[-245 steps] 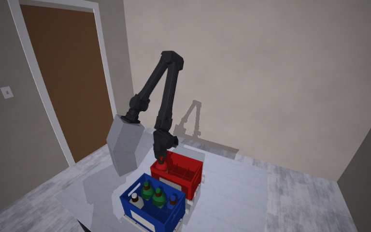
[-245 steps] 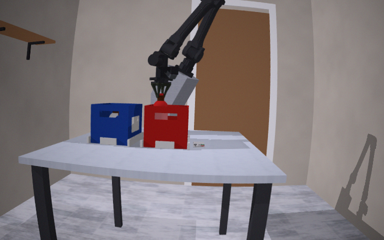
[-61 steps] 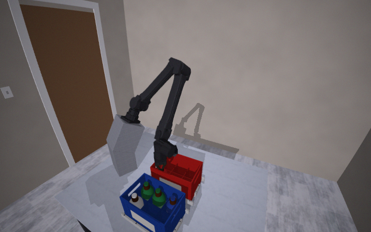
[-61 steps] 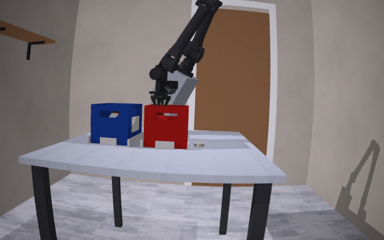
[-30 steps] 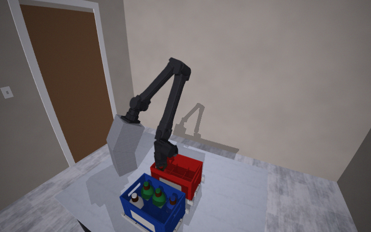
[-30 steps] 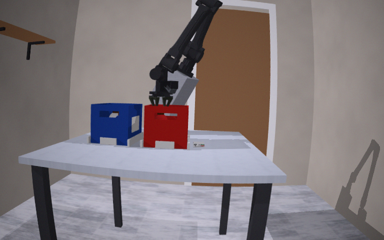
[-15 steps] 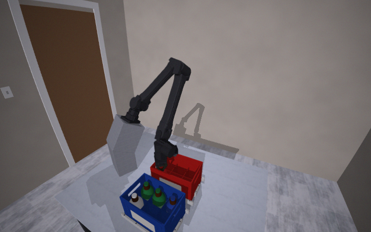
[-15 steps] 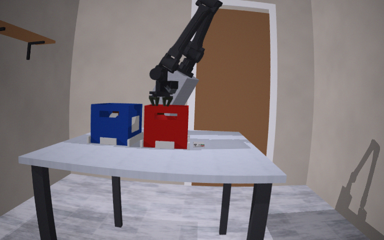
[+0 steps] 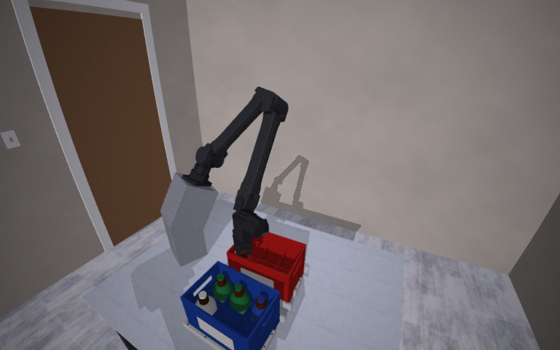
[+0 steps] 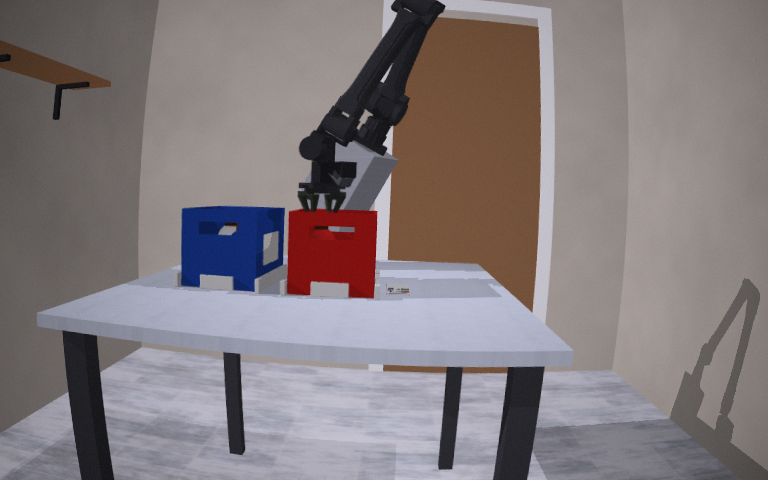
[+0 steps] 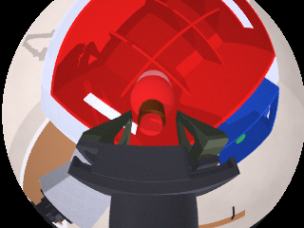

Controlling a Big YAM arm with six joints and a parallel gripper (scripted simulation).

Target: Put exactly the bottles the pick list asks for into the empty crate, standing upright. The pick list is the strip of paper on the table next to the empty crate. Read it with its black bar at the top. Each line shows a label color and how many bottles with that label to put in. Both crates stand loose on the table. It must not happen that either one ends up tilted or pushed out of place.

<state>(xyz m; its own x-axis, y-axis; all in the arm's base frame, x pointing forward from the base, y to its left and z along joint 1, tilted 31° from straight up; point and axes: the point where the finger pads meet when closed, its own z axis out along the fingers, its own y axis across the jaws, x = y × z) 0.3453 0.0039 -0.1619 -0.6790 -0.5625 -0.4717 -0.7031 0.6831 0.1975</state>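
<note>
My hand is 6 cm above the red-label bottle. From my hand the other things lie so: blue crate 10 cm ahead, 19 cm to the right, 6 cm below; then red crate 9 cm ahead, 5 cm to the left, 6 cm below; then white-label bottle 1 cm ahead, 24 cm to the right, 6 cm below.
</note>
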